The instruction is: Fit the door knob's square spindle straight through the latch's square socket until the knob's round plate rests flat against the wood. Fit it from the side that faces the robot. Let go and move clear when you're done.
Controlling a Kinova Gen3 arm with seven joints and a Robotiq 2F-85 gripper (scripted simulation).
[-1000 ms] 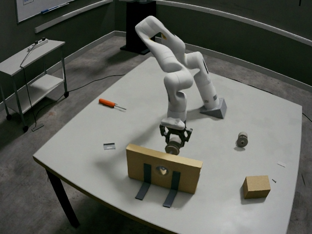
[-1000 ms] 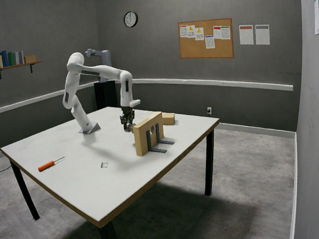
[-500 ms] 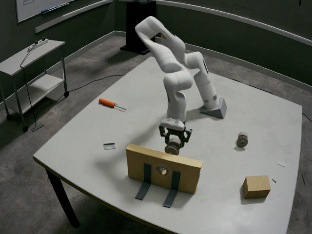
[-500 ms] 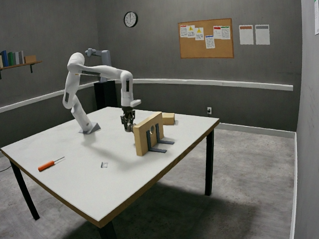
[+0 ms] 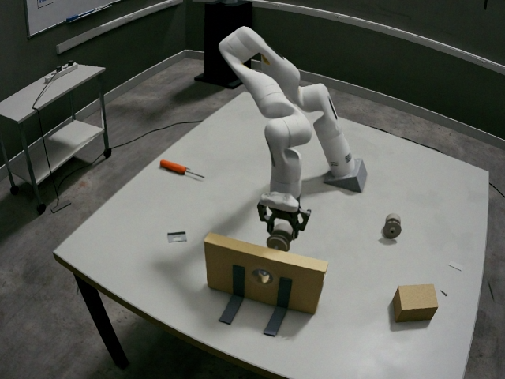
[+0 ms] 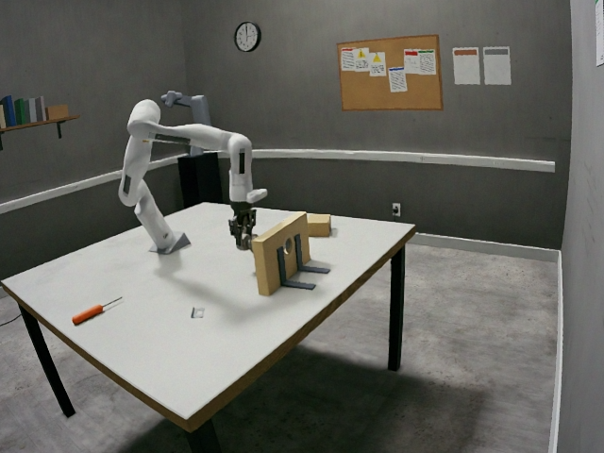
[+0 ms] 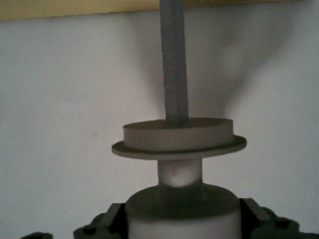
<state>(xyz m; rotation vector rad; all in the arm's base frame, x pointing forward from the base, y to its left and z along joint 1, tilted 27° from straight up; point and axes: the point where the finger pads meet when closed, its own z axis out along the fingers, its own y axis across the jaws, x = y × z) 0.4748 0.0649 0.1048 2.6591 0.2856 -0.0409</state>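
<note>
Now: the board 140 mm ahead of my hand, 30 mm to the left of it and 20 mm below it. Also, from my hand: wooden block: 10 mm behind, 440 mm to the left, 80 mm below.
</note>
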